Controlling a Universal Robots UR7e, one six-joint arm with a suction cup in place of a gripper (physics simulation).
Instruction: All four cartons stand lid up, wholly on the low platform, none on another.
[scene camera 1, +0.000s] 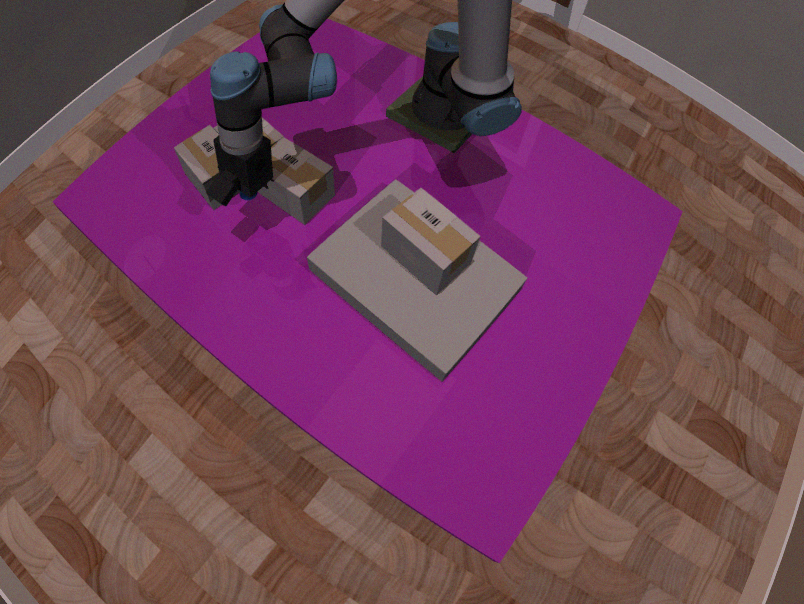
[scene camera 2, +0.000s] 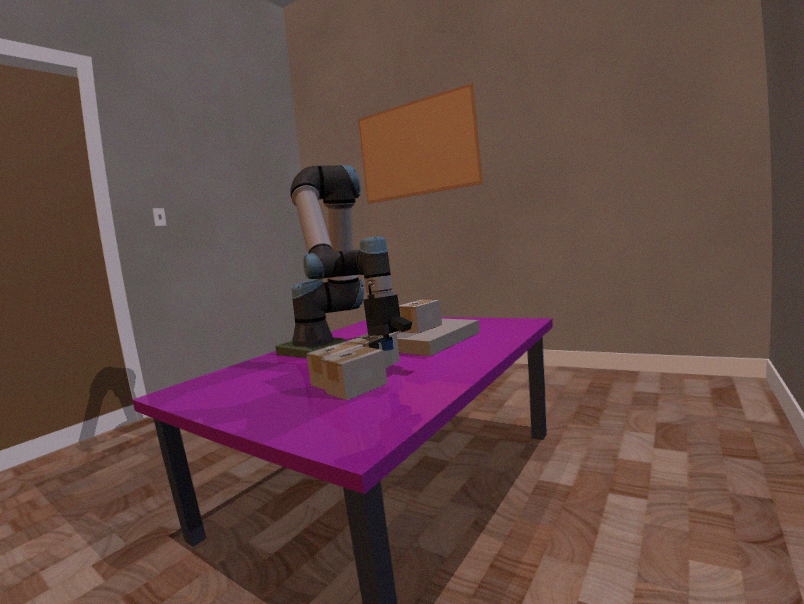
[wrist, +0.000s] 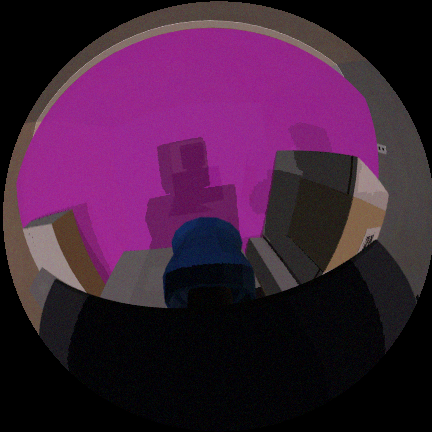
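Seen in the pictures: hand, its tool point: (scene camera 2: 387, 349) (wrist: 206, 248); arm's base, origin of its link: (scene camera 1: 444, 107) (scene camera 2: 312, 341).
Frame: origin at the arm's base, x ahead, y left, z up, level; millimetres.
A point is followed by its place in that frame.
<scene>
One carton (scene camera 1: 428, 237) {y 197, x 391, z 112 mm} (scene camera 2: 420, 313) {y 136, x 407, z 84 mm} stands lid up on the low grey platform (scene camera 1: 415, 318) {y 243, x 483, z 18 mm} (scene camera 2: 454, 330) {y 174, x 514, z 17 mm}. The other cartons sit in a cluster on the purple table at the back left. One carton (scene camera 1: 196, 155) (wrist: 52, 245) is left of the wrist and one carton (scene camera 1: 304, 179) (wrist: 322, 201) is right of it. A third carton (wrist: 137, 273) {y -86, x 429, z 11 mm} shows as a grey face under the wrist. My blue suction cup (scene camera 1: 246, 193) {y -156, x 467, z 40 mm} (scene camera 2: 388, 342) (wrist: 205, 245) points down at the front edge of the cluster, between the cartons. Its tip looks bare, with table beyond it.
The arm's base (scene camera 1: 454, 97) {y 81, x 137, z 176 mm} stands on a dark plate at the table's back edge. The purple table top (scene camera 1: 389, 422) {y 307, x 645, z -29 mm} (scene camera 2: 311, 416) {y -476, x 469, z -29 mm} ends at edges on all sides. A door and an orange board (scene camera 2: 420, 143) are on the walls.
</scene>
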